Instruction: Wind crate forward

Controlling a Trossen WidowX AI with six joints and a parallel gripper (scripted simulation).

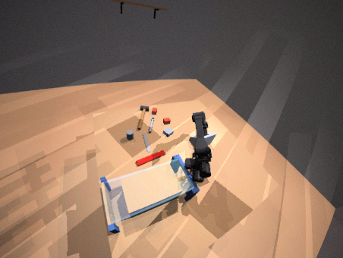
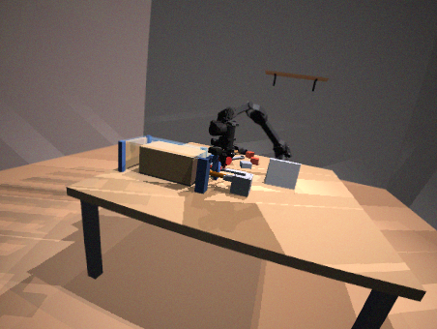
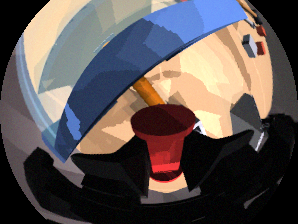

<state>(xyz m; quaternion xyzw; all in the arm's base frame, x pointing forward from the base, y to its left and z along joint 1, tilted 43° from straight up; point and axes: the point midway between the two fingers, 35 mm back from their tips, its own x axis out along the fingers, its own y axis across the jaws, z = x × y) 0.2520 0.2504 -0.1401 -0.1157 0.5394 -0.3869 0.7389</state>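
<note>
My gripper tip is 6 cm short of the blue frame and 1 cm above it. The rest, counted from my gripper tip: red grip: 2 cm above; grey winch: 11 cm behind, 2 cm to the right, 8 cm below; winch handle: 4 cm behind, 1 cm below.
</note>
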